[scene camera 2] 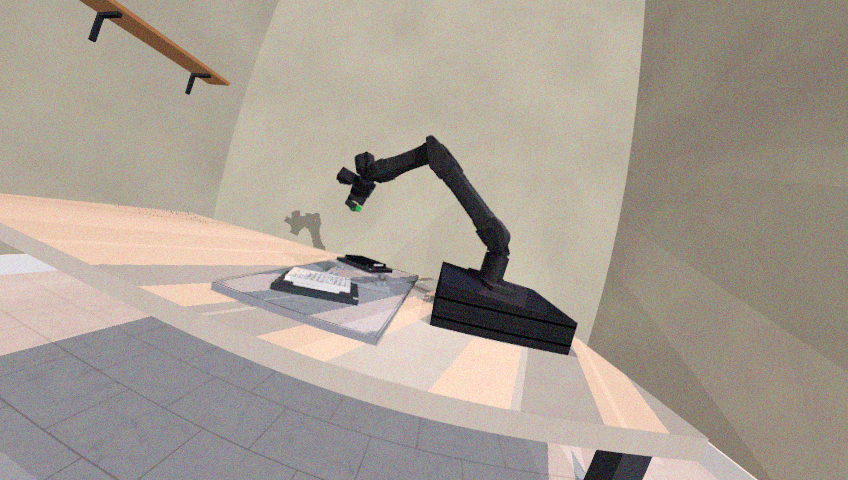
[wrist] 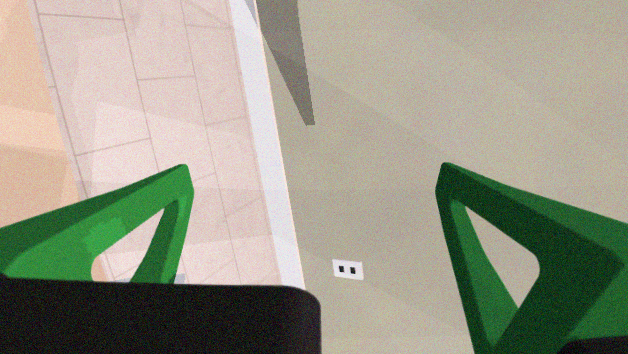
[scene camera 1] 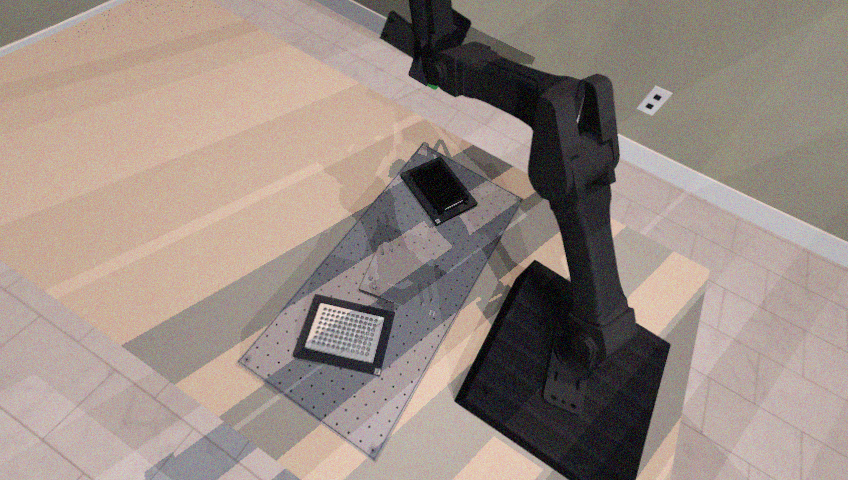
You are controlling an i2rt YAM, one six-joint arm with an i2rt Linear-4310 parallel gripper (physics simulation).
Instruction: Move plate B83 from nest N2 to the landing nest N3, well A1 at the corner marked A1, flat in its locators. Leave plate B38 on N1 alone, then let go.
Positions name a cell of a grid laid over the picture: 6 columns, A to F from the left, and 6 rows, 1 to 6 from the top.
Scene:
white well plate: scene camera 2 C4; scene camera 1 C5; not seen in the wrist view (out of frame)

